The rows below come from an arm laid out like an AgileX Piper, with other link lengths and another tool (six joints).
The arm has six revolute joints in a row. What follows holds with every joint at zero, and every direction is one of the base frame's.
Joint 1 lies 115.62 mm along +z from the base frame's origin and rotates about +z.
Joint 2 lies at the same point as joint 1 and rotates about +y.
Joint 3 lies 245.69 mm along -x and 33.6 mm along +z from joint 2 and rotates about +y.
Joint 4 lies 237.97 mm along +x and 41.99 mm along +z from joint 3 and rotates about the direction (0.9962, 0, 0.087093).
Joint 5 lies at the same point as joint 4 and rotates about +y.
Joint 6 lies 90.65 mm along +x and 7.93 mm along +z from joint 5 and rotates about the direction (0.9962, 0, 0.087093).
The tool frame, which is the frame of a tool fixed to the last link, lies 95.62 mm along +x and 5 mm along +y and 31.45 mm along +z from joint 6; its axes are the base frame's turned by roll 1.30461, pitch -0.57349 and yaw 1.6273 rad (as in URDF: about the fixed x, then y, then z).
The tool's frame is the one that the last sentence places.
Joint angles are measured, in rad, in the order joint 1, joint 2, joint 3, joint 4, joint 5, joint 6. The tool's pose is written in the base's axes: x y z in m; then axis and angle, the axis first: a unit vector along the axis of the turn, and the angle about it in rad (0 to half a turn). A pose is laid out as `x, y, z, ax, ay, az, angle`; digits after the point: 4 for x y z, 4 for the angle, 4 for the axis.
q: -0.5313 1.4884 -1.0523 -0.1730 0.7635 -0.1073
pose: 0.2959, -0.1883, 0.1416, 0.9370, 0.3228, 0.1334, 2.5569
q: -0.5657 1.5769 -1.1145 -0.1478 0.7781 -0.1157
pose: 0.3020, -0.2032, 0.1289, 0.9448, 0.3045, 0.1211, 2.5959
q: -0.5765 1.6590 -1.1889 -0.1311 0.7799 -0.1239
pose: 0.3158, -0.2144, 0.1224, 0.9467, 0.2986, 0.1209, 2.6102
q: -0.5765 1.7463 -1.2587 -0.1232 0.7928 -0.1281
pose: 0.3284, -0.2216, 0.1097, 0.9476, 0.2991, 0.1126, 2.6369
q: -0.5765 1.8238 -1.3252 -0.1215 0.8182 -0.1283
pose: 0.3376, -0.2279, 0.0974, 0.9489, 0.2992, 0.1005, 2.6645
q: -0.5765 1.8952 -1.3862 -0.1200 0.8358 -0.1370
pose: 0.3464, -0.2335, 0.0854, 0.9485, 0.3034, 0.0910, 2.6856
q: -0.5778 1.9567 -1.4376 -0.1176 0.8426 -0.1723
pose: 0.3544, -0.2383, 0.0745, 0.9437, 0.3197, 0.0847, 2.6983
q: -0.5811 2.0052 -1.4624 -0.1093 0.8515 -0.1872
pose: 0.3563, -0.2397, 0.0604, 0.9431, 0.3238, 0.0760, 2.7272
